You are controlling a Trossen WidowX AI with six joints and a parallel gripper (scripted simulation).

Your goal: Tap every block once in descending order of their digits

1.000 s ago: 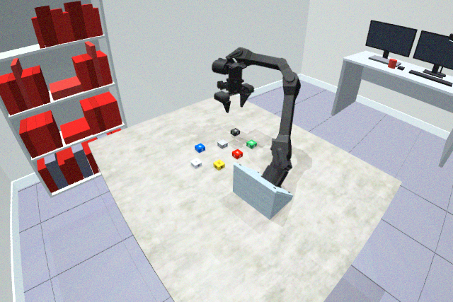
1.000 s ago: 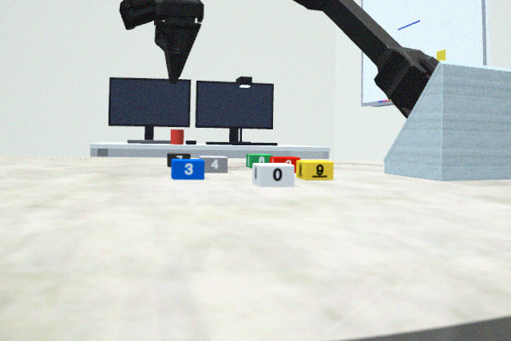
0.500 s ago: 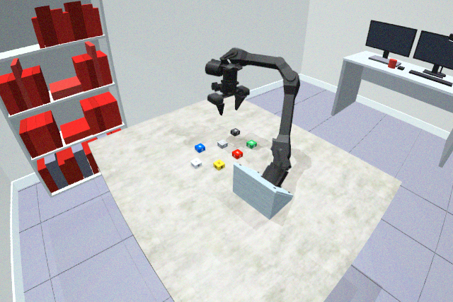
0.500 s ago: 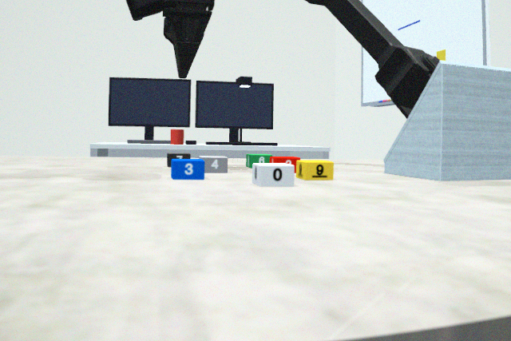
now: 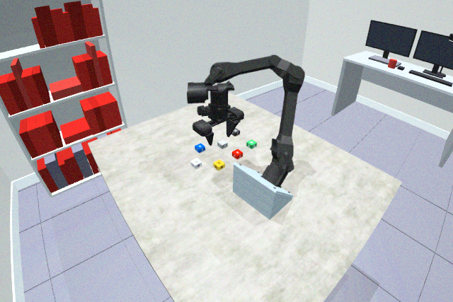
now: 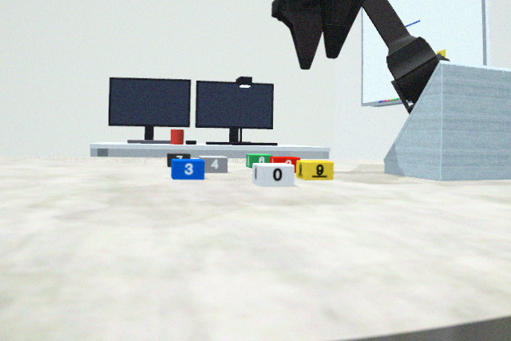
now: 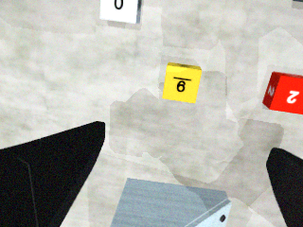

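The yellow block lies 120 mm below my gripper tip. Round my gripper tip: white block (70 mm ahead, 60 mm to the left, 120 mm below); red block (100 mm to the right, 120 mm below); grey block (90 mm ahead, 100 mm to the right, 120 mm below).
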